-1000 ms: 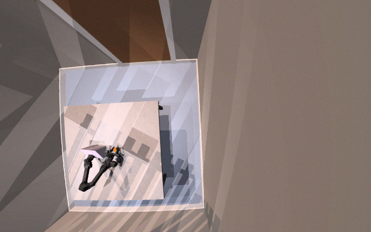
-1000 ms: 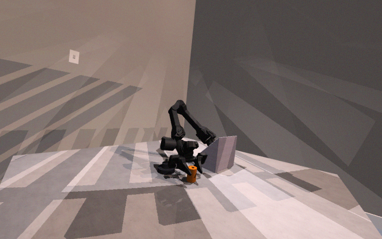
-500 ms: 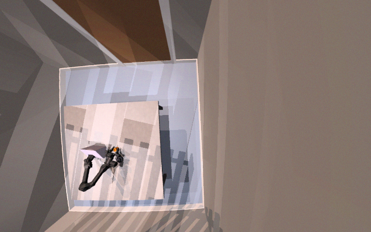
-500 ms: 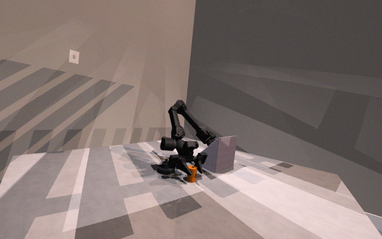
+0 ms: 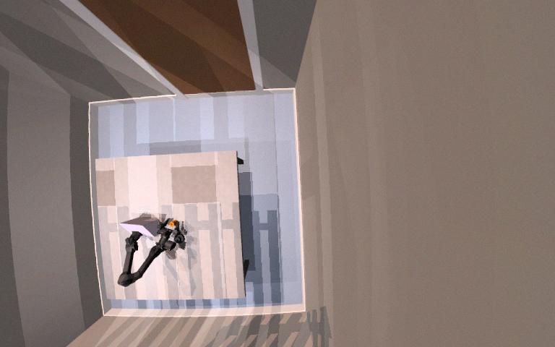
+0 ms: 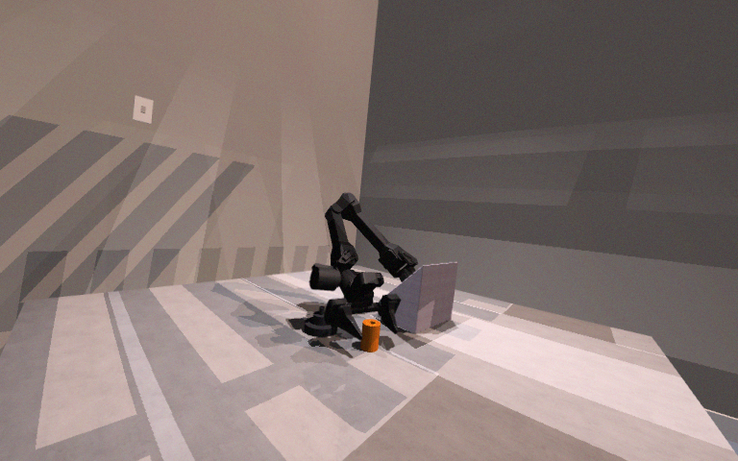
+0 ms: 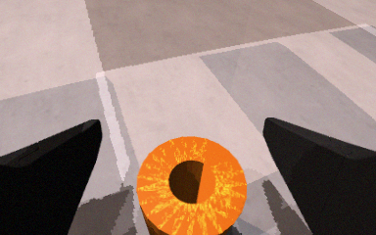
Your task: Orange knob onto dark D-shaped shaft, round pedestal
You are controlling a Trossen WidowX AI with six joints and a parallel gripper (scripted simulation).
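Now: gripper tip 4 cm to the left of the orange knob, 2 cm above it and 1 cm past it. From my gripper tip the other things lie so: dark round pedestal: 17 cm to the right, 2 cm below, 2 cm ahead.
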